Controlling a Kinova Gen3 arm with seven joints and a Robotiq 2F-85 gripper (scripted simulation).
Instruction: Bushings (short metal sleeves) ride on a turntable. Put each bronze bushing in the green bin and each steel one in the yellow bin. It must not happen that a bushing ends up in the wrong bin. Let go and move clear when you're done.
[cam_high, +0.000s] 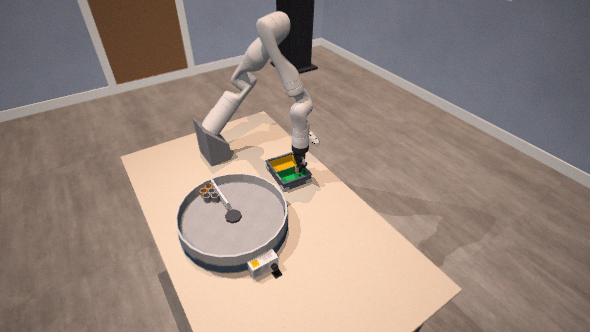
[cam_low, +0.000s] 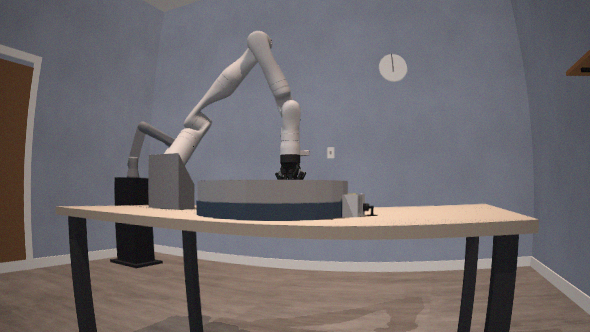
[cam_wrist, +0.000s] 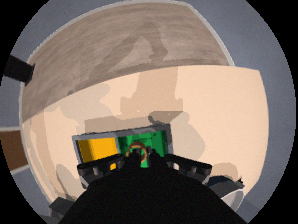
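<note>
Right now the bin is 50 mm behind my hand, 30 mm to the right of it and 40 mm below it. Round my hand: grey turntable: 100 mm ahead, 370 mm to the right, 10 mm below.
</note>
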